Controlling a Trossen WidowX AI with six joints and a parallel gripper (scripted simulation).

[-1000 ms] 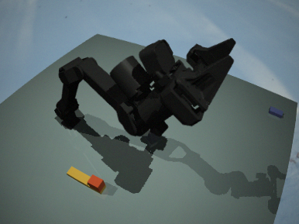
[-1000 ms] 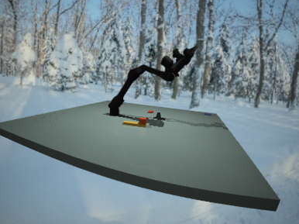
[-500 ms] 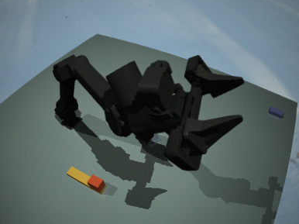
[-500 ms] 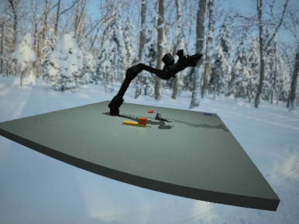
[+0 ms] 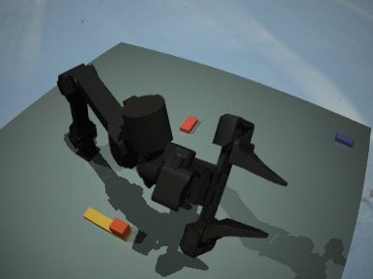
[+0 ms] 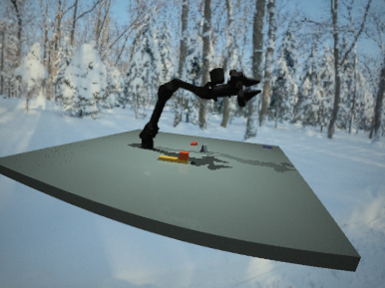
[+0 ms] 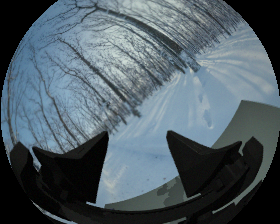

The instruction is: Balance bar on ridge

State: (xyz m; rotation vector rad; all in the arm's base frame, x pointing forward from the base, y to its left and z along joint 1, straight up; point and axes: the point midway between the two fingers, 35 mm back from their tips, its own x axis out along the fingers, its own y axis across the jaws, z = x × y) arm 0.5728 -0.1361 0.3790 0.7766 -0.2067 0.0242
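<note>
Right now the bar is 360 mm below my gripper tip, 340 mm behind it and 20 mm to the right of it. The rest, counted from my gripper tip: flat red block 410 mm to the left, 390 mm behind, 380 mm below; blue block 640 mm to the left, 380 mm below, 130 mm ahead.
</note>
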